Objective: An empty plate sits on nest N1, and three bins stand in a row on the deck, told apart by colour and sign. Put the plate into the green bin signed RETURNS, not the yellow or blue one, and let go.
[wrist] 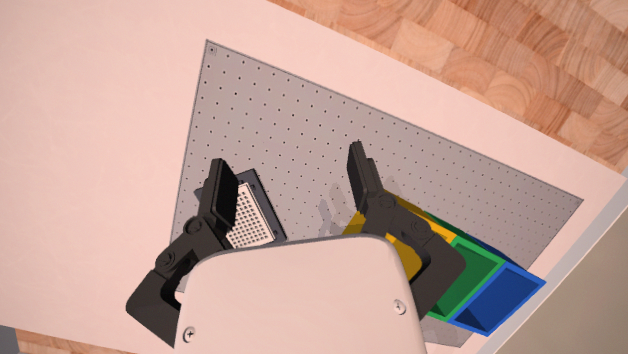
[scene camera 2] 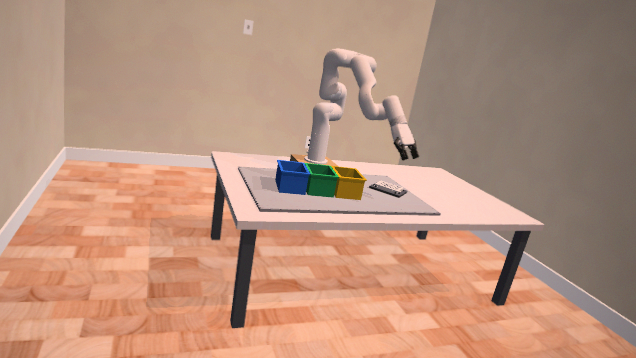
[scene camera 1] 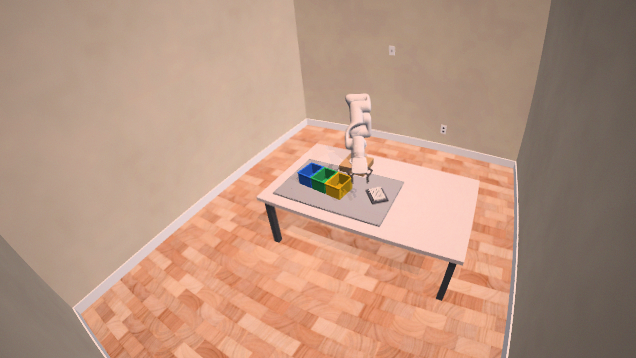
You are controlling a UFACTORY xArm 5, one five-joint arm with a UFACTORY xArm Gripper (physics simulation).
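Pixels of known places: gripper, fingertip midpoint: [wrist: 290,162] [scene camera 2: 410,158] [scene camera 1: 360,183]; arm's base, link origin: [scene camera 2: 315,160].
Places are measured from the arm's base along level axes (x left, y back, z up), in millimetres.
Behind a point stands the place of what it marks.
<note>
The white plate [scene camera 1: 377,193] @(x 239, y -351, z -18 mm) [scene camera 2: 389,186] @(x 230, y -359, z -16 mm) [wrist: 248,220] @(x 222, y -350, z -22 mm) with a grid of wells sits on a dark nest [scene camera 1: 384,201] @(x 301, y -406, z -35 mm) [scene camera 2: 400,193] [wrist: 271,212] @(x 181, y -370, z -29 mm) at the right part of the deck. The green bin [scene camera 1: 324,180] @(x -190, y -263, z -36 mm) [scene camera 2: 321,184] @(x -196, y -393, z 14 mm) [wrist: 470,275] @(x -221, y -324, z 38 mm) stands between the blue bin [scene camera 1: 309,176] @(x -263, y -365, z 58 mm) [scene camera 2: 292,182] @(x -318, y -352, z 11 mm) [wrist: 507,297] @(x -340, y -273, z 38 mm) and the yellow bin [scene camera 1: 336,187] @(x -31, y -447, z 58 mm) [scene camera 2: 349,187] @(x -73, y -434, z 14 mm) [wrist: 407,257] @(x -89, y -338, z 20 mm). The signs cannot be read. My gripper [scene camera 1: 360,181] @(x 157, y -533, z 183 mm) [scene camera 2: 409,158] @(x 157, y -533, z 183 mm) [wrist: 290,162] @(x 157, y -533, z 183 mm) is open and empty, tilted, well above the deck. In the wrist view its left finger covers part of the plate and nest.
The grey perforated deck [scene camera 1: 360,212] @(x 164, y -548, z -42 mm) [scene camera 2: 345,207] @(x -142, y -525, z -41 mm) [wrist: 280,115] @(x 188, y -552, z -41 mm) lies on the pale table [scene camera 1: 435,215] @(x 673, y -453, z -54 mm) [scene camera 2: 480,205] @(x 702, y -566, z -54 mm) [wrist: 100,150] @(x 507, y -435, z -54 mm). The arm's wooden base block [scene camera 1: 348,165] @(x -52, y -73, z 1 mm) [scene camera 2: 297,158] @(x -91, y 41, z -1 mm) stands behind the bins. Walls stand beyond the table.
</note>
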